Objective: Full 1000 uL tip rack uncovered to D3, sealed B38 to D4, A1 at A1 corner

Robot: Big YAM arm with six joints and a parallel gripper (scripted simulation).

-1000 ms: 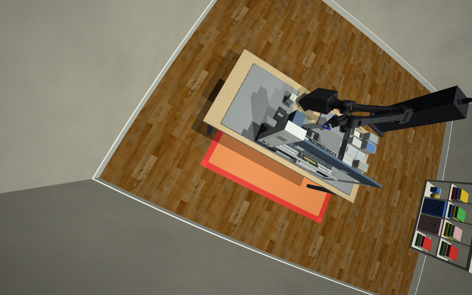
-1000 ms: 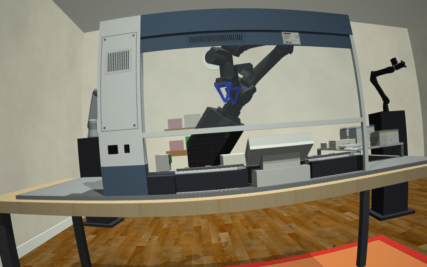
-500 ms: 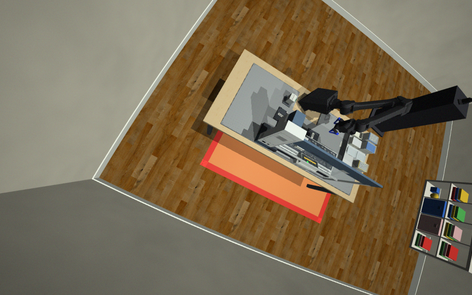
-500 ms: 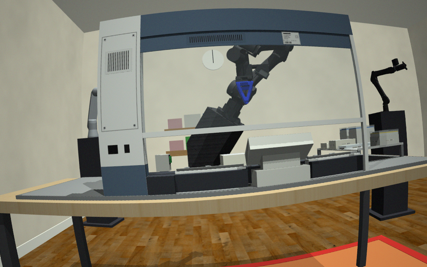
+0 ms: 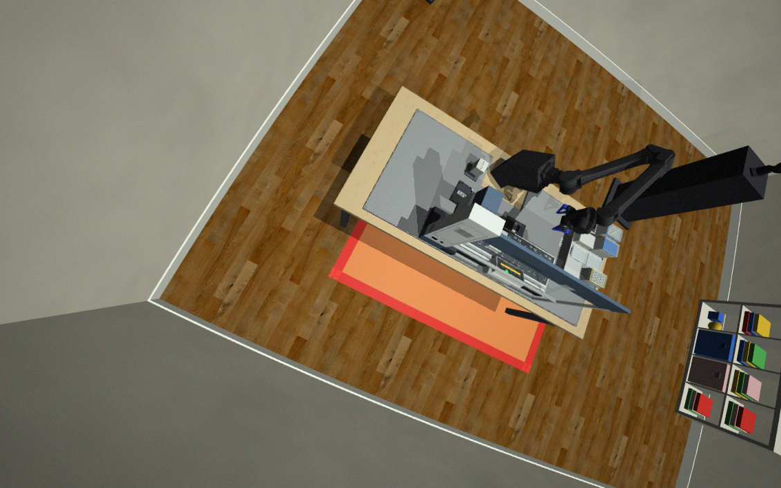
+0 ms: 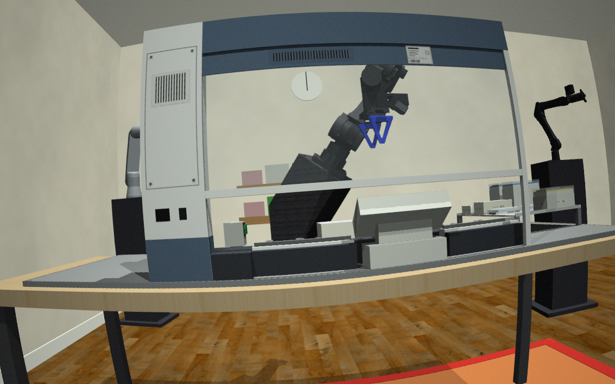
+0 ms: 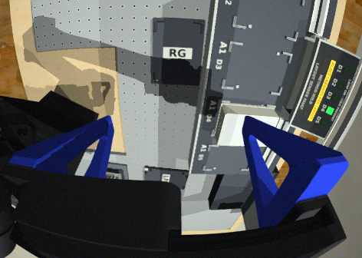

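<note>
The blue tip rack is 530 mm to the left of my hand, 330 mm behind it and 170 mm below it. Also, from my hand: crossbar 360 mm ahead, 120 mm below, 30 mm to the right; clear front panel 360 mm ahead, 30 mm to the right, 30 mm above; top beam 360 mm ahead, 220 mm above, 20 mm to the right.
</note>
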